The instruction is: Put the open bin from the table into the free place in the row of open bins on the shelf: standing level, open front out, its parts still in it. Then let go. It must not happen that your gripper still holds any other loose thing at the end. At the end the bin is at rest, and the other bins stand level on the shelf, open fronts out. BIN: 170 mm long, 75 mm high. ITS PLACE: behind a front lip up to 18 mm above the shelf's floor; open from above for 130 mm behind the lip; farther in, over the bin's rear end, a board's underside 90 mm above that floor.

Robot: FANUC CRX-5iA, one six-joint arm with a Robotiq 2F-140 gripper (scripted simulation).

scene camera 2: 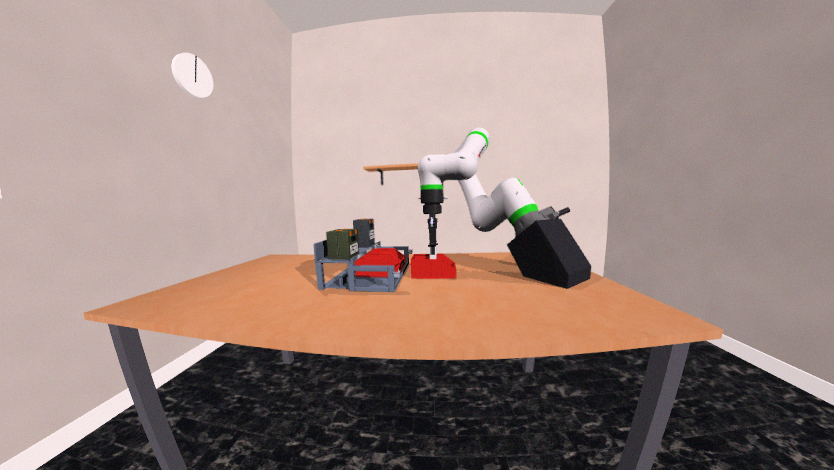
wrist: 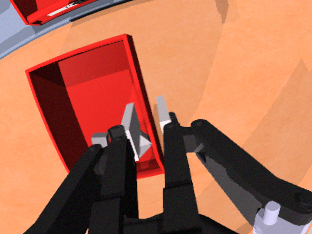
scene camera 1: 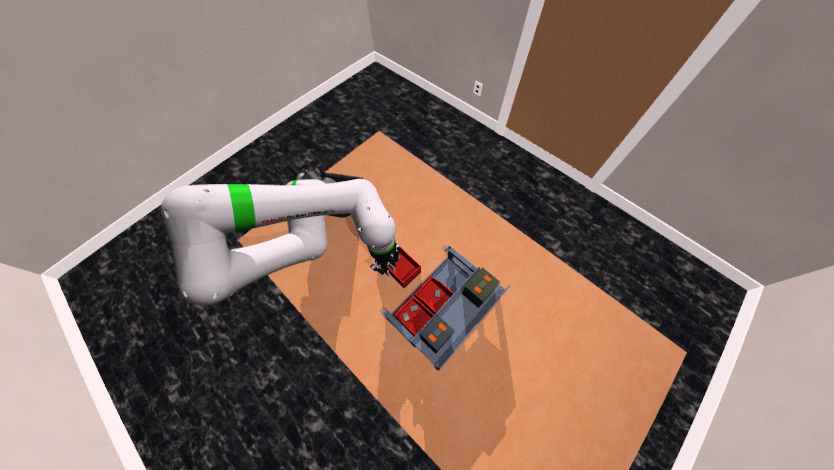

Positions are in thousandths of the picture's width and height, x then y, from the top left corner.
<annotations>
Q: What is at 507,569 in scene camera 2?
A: A red bin.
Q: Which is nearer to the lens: the red bin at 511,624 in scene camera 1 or the grey box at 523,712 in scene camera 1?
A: The grey box.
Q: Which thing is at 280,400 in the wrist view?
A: A red bin.
</annotations>
